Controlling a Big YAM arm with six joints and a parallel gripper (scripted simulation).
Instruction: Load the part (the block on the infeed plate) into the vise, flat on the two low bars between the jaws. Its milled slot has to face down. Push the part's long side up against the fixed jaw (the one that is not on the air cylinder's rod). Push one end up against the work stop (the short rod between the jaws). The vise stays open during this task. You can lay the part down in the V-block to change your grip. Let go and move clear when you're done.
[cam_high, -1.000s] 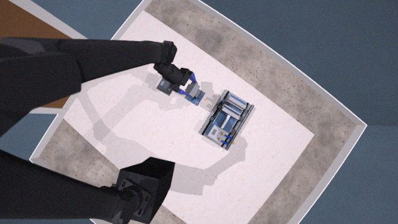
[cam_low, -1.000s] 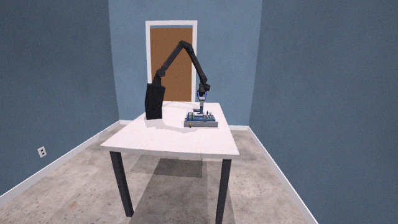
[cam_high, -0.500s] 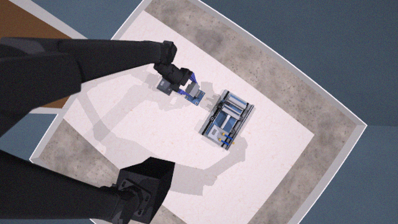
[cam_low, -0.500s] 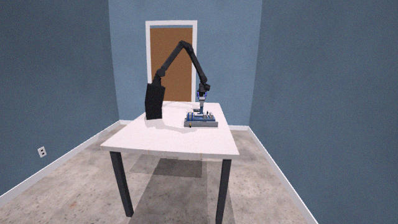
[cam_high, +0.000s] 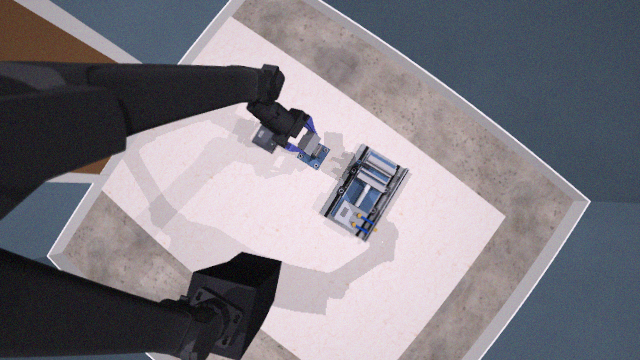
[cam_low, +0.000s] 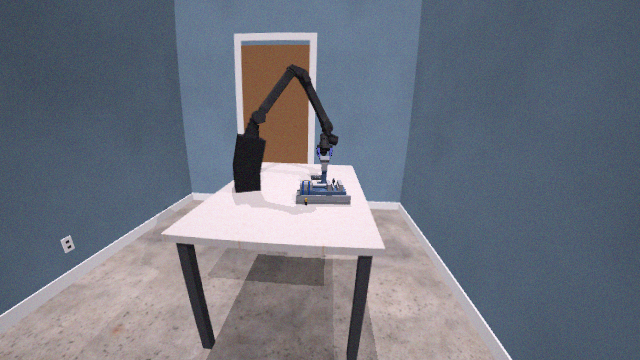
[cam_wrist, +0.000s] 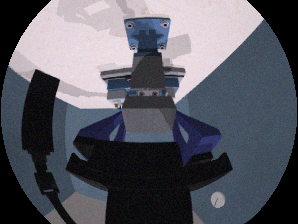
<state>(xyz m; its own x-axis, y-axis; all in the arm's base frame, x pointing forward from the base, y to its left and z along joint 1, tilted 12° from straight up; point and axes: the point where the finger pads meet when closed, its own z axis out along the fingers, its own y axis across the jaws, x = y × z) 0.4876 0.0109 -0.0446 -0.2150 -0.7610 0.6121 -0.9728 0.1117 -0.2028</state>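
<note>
Now: the part 1 cm below my hand. From my hand the other things lie so: dark square plate 18 cm to the left, 18 cm below, 2 cm behind.
</note>
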